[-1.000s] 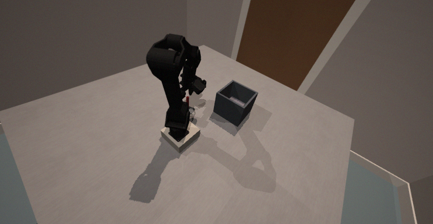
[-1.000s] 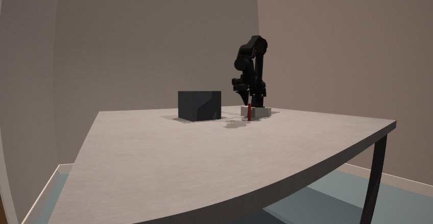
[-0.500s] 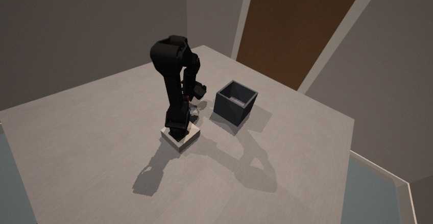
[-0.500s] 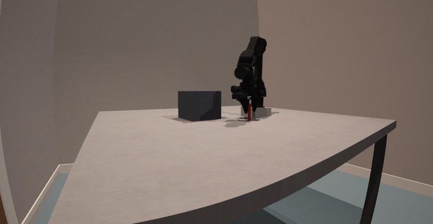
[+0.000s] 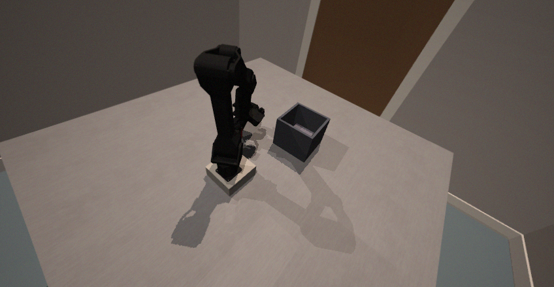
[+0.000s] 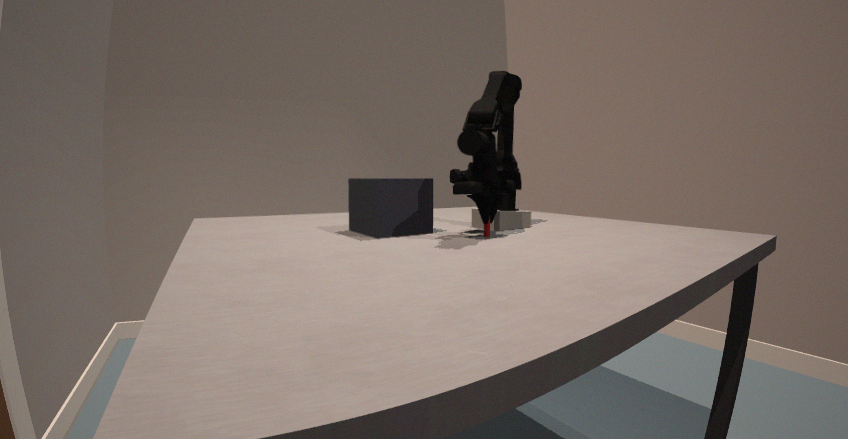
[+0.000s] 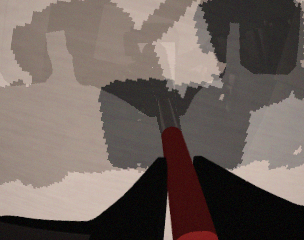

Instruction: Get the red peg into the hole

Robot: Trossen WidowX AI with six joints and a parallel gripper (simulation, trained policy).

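Right now my gripper tip is 160 mm short of the plate, 200 mm to the left of it and 10 mm below it. Round my gripper tip: red peg 10 mm above.
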